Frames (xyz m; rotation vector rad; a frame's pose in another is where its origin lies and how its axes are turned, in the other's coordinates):
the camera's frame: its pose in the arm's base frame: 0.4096 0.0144 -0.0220 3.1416 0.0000 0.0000
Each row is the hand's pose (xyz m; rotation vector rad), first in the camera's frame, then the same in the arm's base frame.
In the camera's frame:
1: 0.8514 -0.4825 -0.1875 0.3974 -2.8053 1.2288
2: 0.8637 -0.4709 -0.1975 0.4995 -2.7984 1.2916
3: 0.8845 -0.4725 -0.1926 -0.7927 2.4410 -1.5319
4: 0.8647 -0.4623 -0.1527 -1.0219 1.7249 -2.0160
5: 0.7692 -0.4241 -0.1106 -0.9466 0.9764 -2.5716
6: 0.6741 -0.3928 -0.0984 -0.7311 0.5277 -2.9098
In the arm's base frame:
1: 1.2610 0.4969 0.1655 -0.0775 1.1565 2.6404
2: 1.2733 0.4853 0.1755 -0.0276 1.1818 2.5606
3: 1.2941 0.4869 0.1706 0.2061 1.3811 2.2007
4: 1.2743 0.4767 0.1307 0.3840 1.8115 1.5500
5: 1.1788 0.4385 0.0886 0.3044 2.3041 0.8749
6: 1.0837 0.4072 0.0764 0.1304 2.6116 0.4736

